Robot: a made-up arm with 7 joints.
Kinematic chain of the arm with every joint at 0, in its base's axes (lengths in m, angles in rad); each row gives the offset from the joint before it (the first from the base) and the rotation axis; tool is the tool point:
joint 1: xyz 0 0 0 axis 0 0.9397 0.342
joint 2: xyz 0 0 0 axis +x
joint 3: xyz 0 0 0 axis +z
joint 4: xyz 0.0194 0 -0.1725 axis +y
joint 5: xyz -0.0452 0 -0.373 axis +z
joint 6: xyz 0 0 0 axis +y
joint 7: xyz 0 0 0 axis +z
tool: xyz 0 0 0
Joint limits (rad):
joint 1: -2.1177..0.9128
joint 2: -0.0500..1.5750
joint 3: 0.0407..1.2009
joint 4: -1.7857..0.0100
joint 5: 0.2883..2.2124
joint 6: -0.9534..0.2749
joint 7: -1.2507..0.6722
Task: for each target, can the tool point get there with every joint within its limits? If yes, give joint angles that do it. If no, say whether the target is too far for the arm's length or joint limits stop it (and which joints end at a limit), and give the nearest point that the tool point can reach.
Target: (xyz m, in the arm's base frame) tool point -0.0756 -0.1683 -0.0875
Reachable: no: joint limits stop it (at a limit: joint 1, joint 2, joint 3, joint 4) | nearest point -0.3954 -0.1229 -0.3556 | short by 0.420 m
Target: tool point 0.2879 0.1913 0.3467
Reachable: yes | joints -1.5732 0.5091 0.7634 -1.2518 1.7598 -0.8328 -0.9527
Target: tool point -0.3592 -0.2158 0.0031
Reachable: no: joint limits stop it (at a limit: joint 1, joint 2, joint 4) | nearest point -0.4116 -0.1104 -0.3411 | short by 0.364 m
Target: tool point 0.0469 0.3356 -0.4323
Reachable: yes | joints 0.0144 0.5747 0.7112 -0.2606 1.6914 -0.5470 0.1697
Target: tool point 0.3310 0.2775 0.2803
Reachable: yes | joints -1.4739 0.6793 0.8682 -1.0006 1.0239 -0.8127 -0.1207
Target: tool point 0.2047 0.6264 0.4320
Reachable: no: too far | nearest point 0.1427 0.4367 0.3012 | short by 0.239 m
